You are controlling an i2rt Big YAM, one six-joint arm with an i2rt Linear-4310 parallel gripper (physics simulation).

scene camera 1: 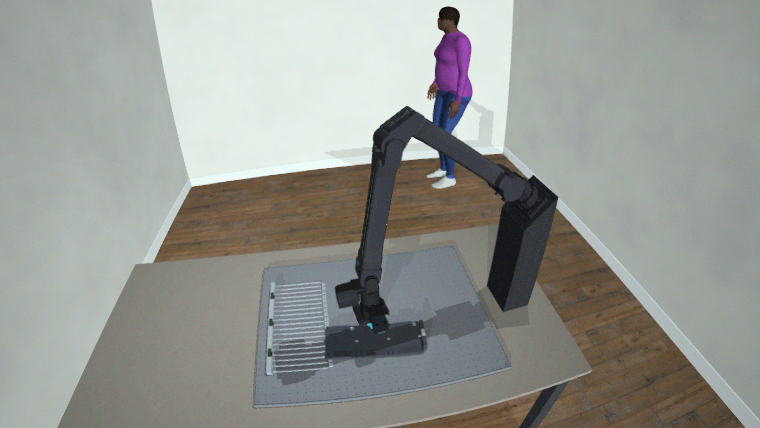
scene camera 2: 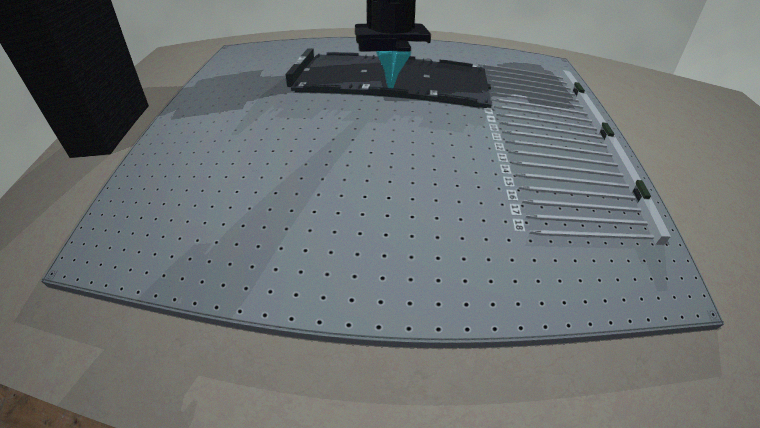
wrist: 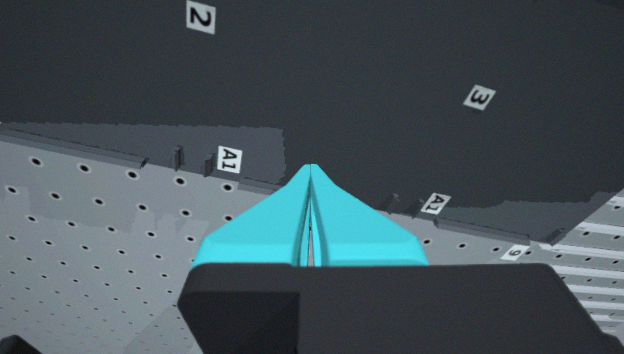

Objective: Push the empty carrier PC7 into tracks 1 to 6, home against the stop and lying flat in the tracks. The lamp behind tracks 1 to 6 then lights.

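Places are measured from the arm's base along level axes (x up, y right, z ahead), in millimetres.
Pixels of known places: gripper, between the fingertips: [scene camera 1: 371,327] [scene camera 2: 390,87] [wrist: 310,176]; arm's base, origin of its link: [scene camera 1: 529,200].
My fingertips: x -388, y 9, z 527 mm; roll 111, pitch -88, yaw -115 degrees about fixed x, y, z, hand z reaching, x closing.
Note:
For each thing: its top centre in the pictures, then the offset to it from my fingertips. Level surfaces: height alone.
- Carrier PC7, centre of its top: [wrist: 342,75] [scene camera 2: 392,63] [scene camera 1: 374,336] dx +19, dy -54, dz +8 mm
- lamp, centre of its top: [scene camera 2: 579,86] [scene camera 1: 269,352] dx +11, dy -26, dz +352 mm
- perforated board, height of its surface: dx -11 mm
Carrier PC7 [scene camera 1: 345,342] [scene camera 2: 340,77] [wrist: 350,65] is a long dark tray lying on the grey board. Its raised end wall [scene camera 2: 300,68] faces away from the tracks; its other end is at the track mouths. In the second scene view its near long edge reaches about label 8, beyond tracks 1 to 6. My gripper [scene camera 1: 370,325] [scene camera 2: 390,86] [wrist: 310,176] is shut and empty, its cyan tip at that long edge, around mid-length; contact cannot be told. The lamp [scene camera 1: 269,352] [scene camera 2: 579,88] behind tracks 1 to 6 is dark green, unlit. Labels 1 to 6 are hidden.
The thin rails [scene camera 2: 590,234] of the other tracks run to a white stop bar [scene camera 1: 269,366] [scene camera 2: 627,160]. Two more dark lamps [scene camera 2: 607,129] [scene camera 2: 642,189] stand along it. The arm's black pedestal [scene camera 1: 518,260] [scene camera 2: 79,79] stands beside the perforated board [scene camera 2: 319,255]. A person [scene camera 1: 452,63] stands behind the table.

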